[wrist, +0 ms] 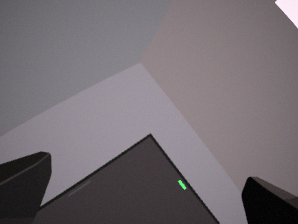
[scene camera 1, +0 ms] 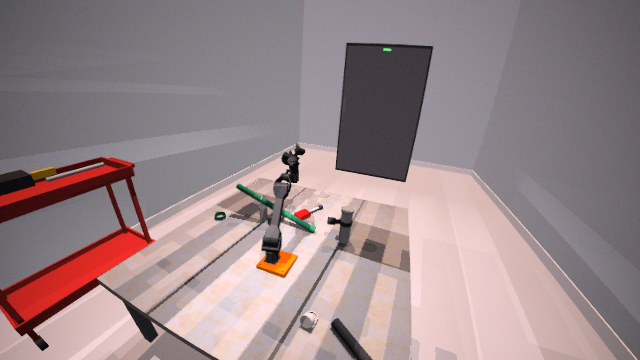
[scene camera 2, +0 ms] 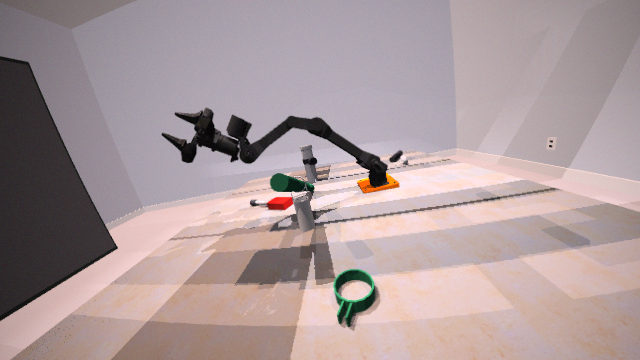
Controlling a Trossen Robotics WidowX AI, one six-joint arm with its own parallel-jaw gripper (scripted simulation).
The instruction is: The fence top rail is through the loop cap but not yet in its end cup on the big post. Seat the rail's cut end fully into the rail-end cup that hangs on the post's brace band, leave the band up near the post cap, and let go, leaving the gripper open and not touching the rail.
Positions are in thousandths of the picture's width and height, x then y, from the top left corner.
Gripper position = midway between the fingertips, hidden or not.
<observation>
The gripper (scene camera 2: 263, 343) is open, holding nothing.
The gripper also shows in the wrist view (wrist: 508, 801).
</observation>
